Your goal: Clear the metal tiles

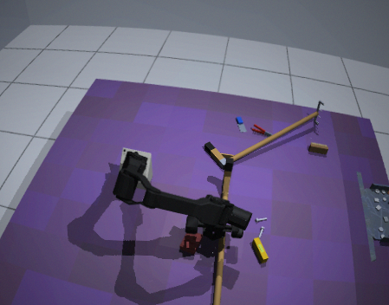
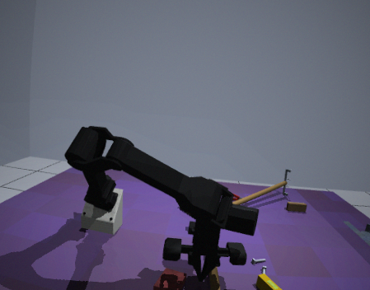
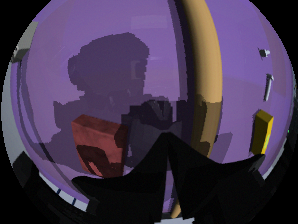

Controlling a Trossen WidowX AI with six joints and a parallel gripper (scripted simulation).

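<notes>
Right now the long scraper is 5 cm above my gripper tip, 4 cm ahead of it and 2 cm to the right of it. The rest, counted from my gripper tip: red block: 7 cm behind, 3 cm to the right; then yellow block: 17 cm ahead, 1 cm to the left, 1 cm above; then blue item: 63 cm to the left, 4 cm behind, 1 cm below.
</notes>
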